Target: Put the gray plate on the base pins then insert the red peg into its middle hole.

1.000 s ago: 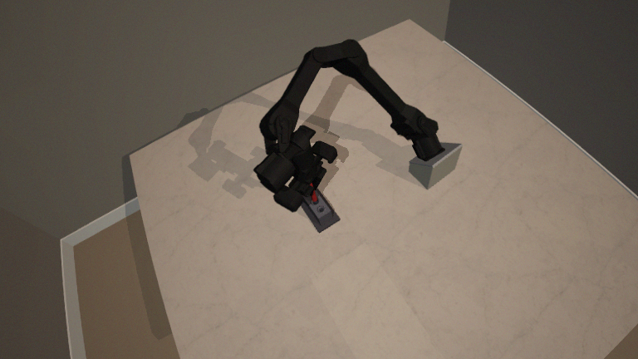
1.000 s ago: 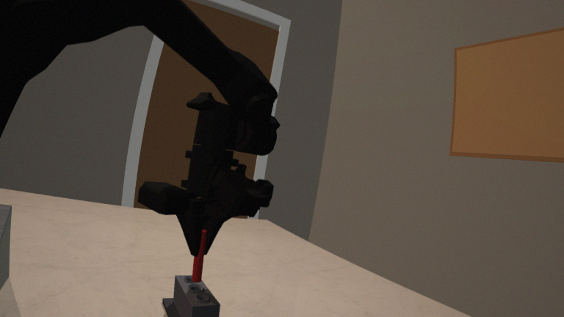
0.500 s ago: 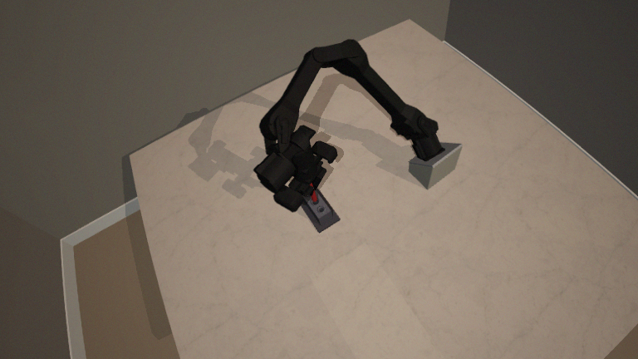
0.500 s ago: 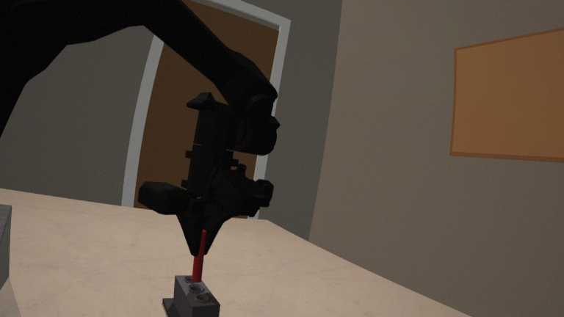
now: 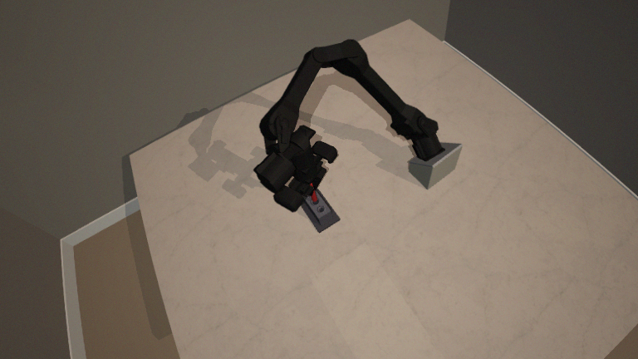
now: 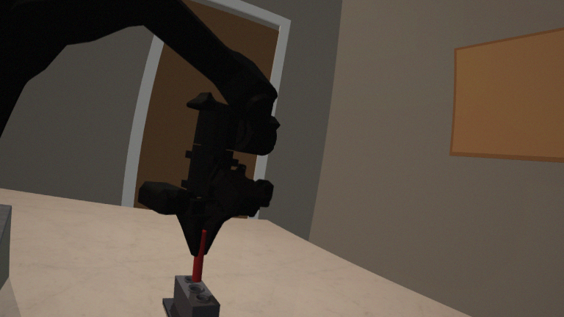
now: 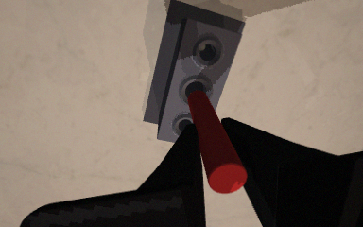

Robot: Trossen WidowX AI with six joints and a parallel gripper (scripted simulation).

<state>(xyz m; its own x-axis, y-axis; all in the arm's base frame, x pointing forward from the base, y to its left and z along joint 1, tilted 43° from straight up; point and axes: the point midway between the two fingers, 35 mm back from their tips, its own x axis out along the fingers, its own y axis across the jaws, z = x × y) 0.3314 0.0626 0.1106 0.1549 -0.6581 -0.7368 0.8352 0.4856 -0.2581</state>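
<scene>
Right now the red peg is right at my gripper tip. The rest, counted from my gripper tip: dark base (11 cm below); then gray plate (7 cm below).
</scene>
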